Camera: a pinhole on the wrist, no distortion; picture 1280 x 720 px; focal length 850.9 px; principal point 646.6 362.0 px. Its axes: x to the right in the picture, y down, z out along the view. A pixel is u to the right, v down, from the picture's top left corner.
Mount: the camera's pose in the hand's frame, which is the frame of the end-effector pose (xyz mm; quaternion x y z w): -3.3 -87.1 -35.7 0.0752 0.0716 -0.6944 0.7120
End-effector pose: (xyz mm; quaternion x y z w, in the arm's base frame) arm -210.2 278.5 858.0 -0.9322 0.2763 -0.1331 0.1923
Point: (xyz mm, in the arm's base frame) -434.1 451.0 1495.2
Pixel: behind the camera
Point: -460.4 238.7 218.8
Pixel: outside the picture
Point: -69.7 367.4 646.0
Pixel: 333 483
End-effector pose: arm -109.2 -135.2 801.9 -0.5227 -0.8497 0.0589 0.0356
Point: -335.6 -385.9 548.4
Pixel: 916 80
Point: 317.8 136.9 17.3
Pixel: outside the picture
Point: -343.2 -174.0 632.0
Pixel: 864 609
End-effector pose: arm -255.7 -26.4 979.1 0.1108 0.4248 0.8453 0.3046
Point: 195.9 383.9 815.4
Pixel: 1217 187
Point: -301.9 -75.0 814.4
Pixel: behind the camera
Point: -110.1 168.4 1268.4
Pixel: 71 346
